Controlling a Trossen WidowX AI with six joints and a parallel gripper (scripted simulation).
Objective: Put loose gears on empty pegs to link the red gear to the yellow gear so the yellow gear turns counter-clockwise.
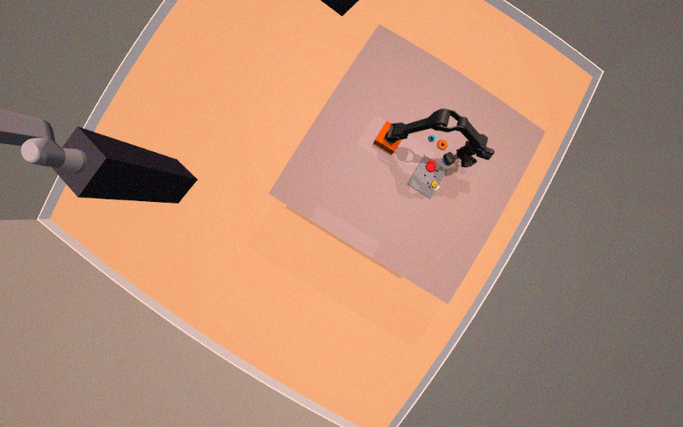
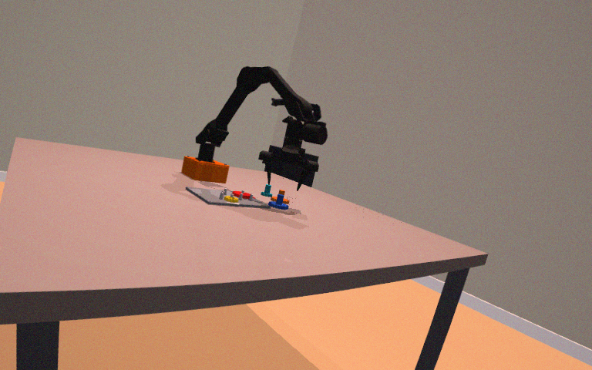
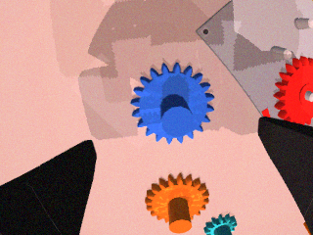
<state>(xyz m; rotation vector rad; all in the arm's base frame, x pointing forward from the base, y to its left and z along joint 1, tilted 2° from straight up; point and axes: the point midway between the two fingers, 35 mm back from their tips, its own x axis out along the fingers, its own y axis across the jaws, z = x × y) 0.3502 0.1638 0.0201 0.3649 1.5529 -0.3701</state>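
The blue gear is 5 cm below my gripper tip. From my gripper tip the other things lie so: teal gear (17 cm behind, 3 cm to the left, 5 cm below); orange gear (9 cm behind, 5 cm to the left, 5 cm below); red gear (6 cm behind, 11 cm to the right, 5 cm below).
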